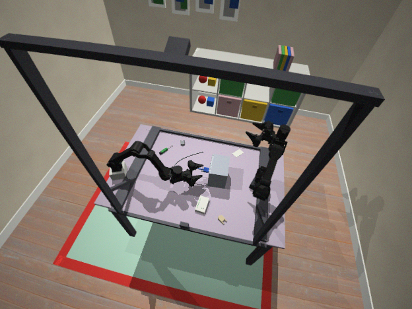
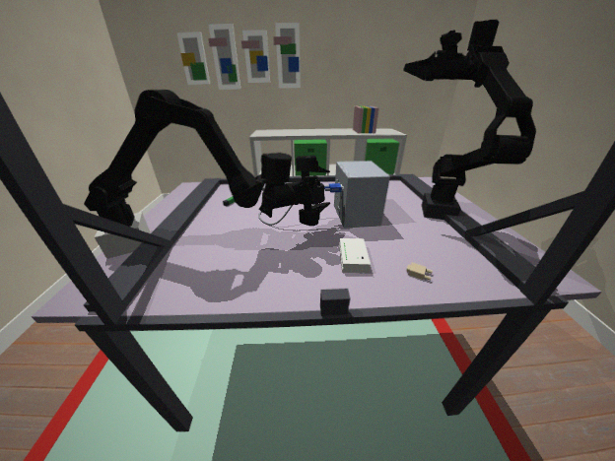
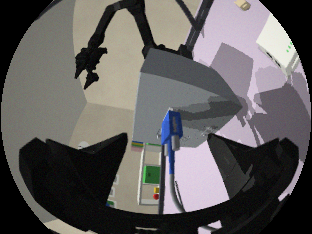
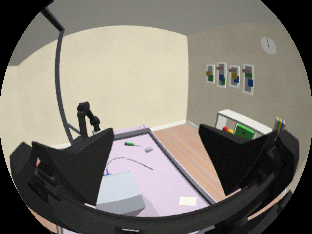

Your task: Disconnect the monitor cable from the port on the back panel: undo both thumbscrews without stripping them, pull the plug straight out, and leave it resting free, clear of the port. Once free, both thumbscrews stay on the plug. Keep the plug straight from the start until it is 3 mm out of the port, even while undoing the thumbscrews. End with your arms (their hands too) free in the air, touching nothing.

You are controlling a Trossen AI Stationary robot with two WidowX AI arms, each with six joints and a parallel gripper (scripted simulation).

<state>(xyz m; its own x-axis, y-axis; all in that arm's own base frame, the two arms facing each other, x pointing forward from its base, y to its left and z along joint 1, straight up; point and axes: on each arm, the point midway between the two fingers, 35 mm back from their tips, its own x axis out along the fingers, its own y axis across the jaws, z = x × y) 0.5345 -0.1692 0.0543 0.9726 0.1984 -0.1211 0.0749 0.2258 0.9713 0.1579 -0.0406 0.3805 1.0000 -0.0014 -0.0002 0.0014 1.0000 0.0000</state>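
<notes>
Right now my left hand is 40 mm to the left of the blue plug, 30 mm short of it and 10 mm above it. The rest, counted from my left hand: back panel: 80 mm to the right, 50 mm ahead, 40 mm below; then grey box: 140 mm to the right, 50 mm ahead, 40 mm below; then white device: 170 mm behind, 110 mm below, 40 mm to the right.
</notes>
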